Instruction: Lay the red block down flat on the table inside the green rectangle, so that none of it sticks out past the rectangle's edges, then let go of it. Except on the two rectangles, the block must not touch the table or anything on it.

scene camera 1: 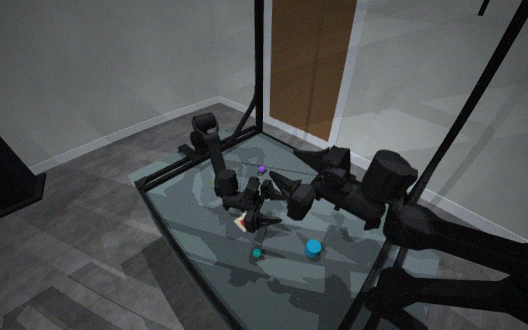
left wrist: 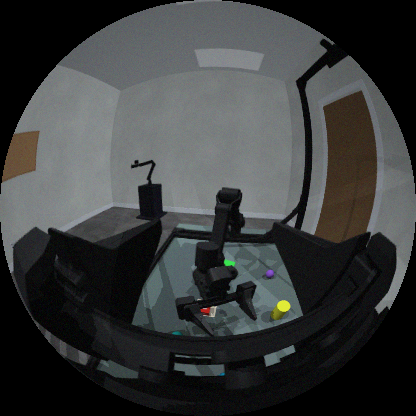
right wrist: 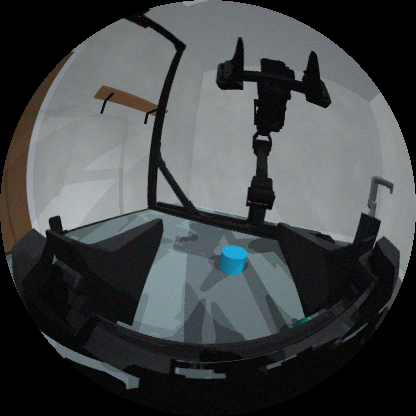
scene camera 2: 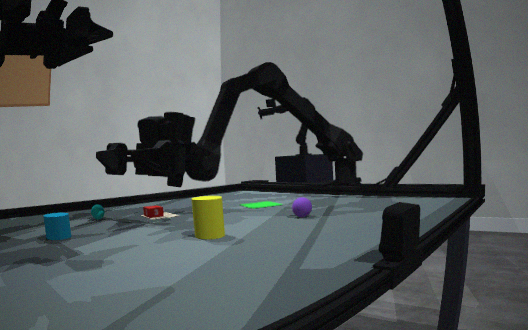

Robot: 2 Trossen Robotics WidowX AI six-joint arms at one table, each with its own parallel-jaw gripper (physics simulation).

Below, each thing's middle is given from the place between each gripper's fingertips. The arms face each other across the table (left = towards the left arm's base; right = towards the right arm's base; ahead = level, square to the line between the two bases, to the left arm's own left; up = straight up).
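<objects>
My left gripper is 110 mm to the left of the yellow cylinder [scene camera 2: 208, 219], 200 mm past it and 320 mm above it.
My right hand is 9 cm to the left of the yellow cylinder, 15 cm past it and 10 cm above it. Going by its middle, the yellow cylinder is nearer to my right hand than to my left gripper.
</objects>
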